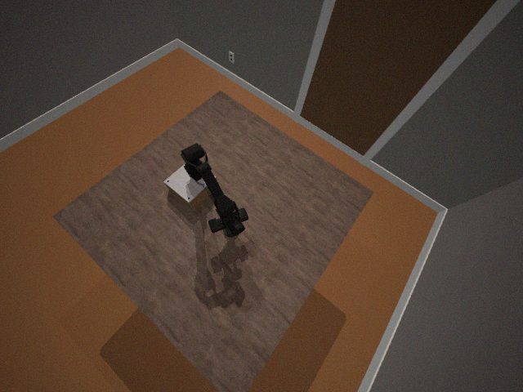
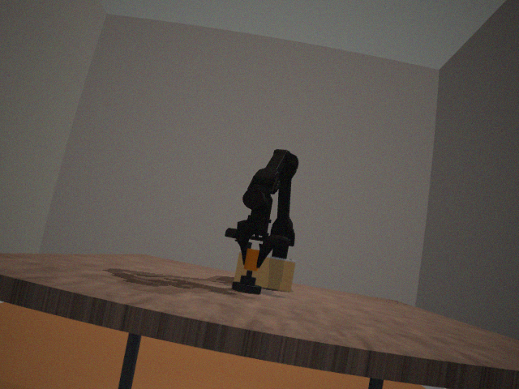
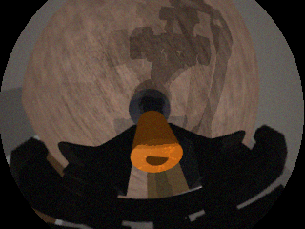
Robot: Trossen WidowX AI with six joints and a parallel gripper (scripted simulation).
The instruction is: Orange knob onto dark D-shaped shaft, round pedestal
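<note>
The pedestal lies 40 mm below my gripper tip and 10 mm ahead of it. Round my gripper tip: orange knob 20 mm above.
</note>
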